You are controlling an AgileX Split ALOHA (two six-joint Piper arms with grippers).
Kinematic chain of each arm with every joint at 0, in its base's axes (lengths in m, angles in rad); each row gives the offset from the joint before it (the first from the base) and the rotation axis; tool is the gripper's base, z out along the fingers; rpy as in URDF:
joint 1: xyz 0 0 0.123 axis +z
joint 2: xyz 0 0 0 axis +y
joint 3: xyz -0.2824 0 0.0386 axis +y
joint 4: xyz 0.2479 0 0.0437 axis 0.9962 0 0.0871
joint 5: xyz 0 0 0 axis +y
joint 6: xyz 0.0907 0 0.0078 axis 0.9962 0 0.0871
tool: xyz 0 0 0 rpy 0 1.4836 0
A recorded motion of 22 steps. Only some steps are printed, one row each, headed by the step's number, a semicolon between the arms.
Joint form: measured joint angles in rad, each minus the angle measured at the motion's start. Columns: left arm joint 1, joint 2, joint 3, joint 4, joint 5, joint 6; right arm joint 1, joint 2, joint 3, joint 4, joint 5, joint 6.
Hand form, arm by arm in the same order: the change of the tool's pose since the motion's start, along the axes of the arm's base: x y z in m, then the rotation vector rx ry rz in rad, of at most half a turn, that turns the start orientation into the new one. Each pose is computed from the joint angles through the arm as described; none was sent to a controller.
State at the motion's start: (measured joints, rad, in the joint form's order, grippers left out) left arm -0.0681 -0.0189 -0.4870 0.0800 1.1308 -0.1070; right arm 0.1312 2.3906 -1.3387 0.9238 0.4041 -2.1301
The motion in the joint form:
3: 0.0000 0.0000 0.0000 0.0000 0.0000 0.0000; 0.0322 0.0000 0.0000 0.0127 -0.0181 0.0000
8: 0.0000 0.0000 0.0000 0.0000 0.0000 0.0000; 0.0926 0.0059 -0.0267 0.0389 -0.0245 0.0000
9: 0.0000 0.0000 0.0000 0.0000 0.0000 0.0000; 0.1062 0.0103 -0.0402 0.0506 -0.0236 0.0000
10: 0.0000 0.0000 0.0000 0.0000 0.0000 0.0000; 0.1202 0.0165 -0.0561 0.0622 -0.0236 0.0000
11: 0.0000 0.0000 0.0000 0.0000 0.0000 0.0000; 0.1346 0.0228 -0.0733 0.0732 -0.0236 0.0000
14: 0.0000 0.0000 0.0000 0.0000 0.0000 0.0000; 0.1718 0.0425 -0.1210 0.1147 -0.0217 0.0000
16: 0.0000 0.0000 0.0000 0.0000 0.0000 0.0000; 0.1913 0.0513 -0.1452 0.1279 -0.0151 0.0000
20: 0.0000 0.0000 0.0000 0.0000 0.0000 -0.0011; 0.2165 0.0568 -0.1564 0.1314 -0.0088 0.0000
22: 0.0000 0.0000 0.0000 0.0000 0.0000 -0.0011; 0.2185 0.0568 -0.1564 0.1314 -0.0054 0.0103
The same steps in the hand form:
3: 0.0000 0.0000 0.0000 0.0000 0.0000 0.0000; -0.0014 0.0126 0.0002 -0.0031 -0.0114 0.0135
8: 0.0000 0.0000 0.0000 0.0000 0.0000 0.0000; -0.0006 0.0393 0.0033 0.0124 -0.0335 0.0494
9: 0.0000 0.0000 0.0000 0.0000 0.0000 0.0000; 0.0009 0.0460 0.0043 0.0216 -0.0404 0.0539
10: 0.0000 0.0000 0.0000 0.0000 0.0000 0.0000; 0.0028 0.0530 0.0050 0.0306 -0.0483 0.0585
11: 0.0000 0.0000 0.0000 0.0000 0.0000 0.0000; 0.0047 0.0603 0.0059 0.0397 -0.0573 0.0640
14: 0.0000 0.0000 0.0000 0.0000 0.0000 0.0000; 0.0095 0.0800 0.0079 0.0728 -0.0766 0.0691
16: 0.0000 0.0000 0.0000 0.0000 0.0000 0.0000; 0.0109 0.0906 0.0094 0.0889 -0.0842 0.0818
20: 0.0000 0.0000 0.0000 -0.0009 0.0000 0.0006; 0.0081 0.1025 0.0094 0.0970 -0.0837 0.1075
22: 0.0000 0.0000 0.0000 -0.0009 0.0000 0.0006; 0.0075 0.1035 0.0094 0.1019 -0.0770 0.1024

